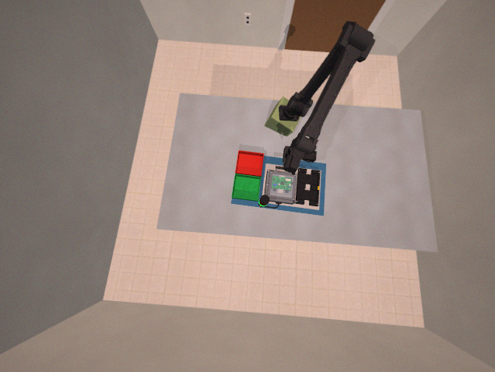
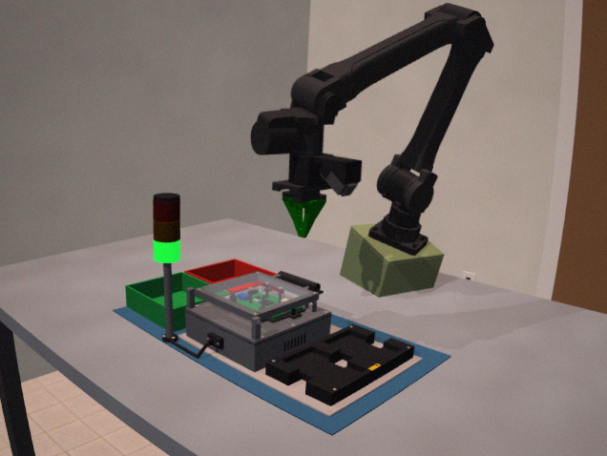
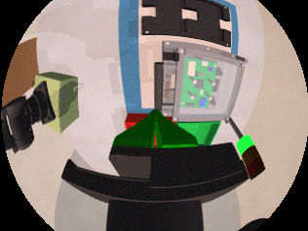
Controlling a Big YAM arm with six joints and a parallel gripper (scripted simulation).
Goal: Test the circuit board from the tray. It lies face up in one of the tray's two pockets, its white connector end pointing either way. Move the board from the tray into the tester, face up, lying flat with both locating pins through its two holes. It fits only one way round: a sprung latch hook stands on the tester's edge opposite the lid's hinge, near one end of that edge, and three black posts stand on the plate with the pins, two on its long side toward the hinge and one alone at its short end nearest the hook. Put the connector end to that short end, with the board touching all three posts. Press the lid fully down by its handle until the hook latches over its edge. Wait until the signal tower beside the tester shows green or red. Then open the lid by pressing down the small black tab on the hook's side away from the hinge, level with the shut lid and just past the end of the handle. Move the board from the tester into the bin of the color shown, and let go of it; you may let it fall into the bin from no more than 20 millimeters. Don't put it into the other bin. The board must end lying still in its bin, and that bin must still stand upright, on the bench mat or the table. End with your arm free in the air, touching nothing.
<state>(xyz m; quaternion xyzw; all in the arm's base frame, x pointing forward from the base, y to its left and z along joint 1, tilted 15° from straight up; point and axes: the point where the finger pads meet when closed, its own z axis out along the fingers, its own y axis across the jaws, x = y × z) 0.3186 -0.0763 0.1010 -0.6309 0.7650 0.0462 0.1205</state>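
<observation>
Now: the latch hook 90 mm below my hand, 50 mm to the left of it and 40 mm ahead of it. From my hand the other things lie so: tester plate 110 mm below, 90 mm ahead, 10 mm to the right; then red bin 190 mm to the right, 170 mm below, 50 mm behind; then clear lid 90 mm below, 90 mm ahead, 20 mm to the right.
</observation>
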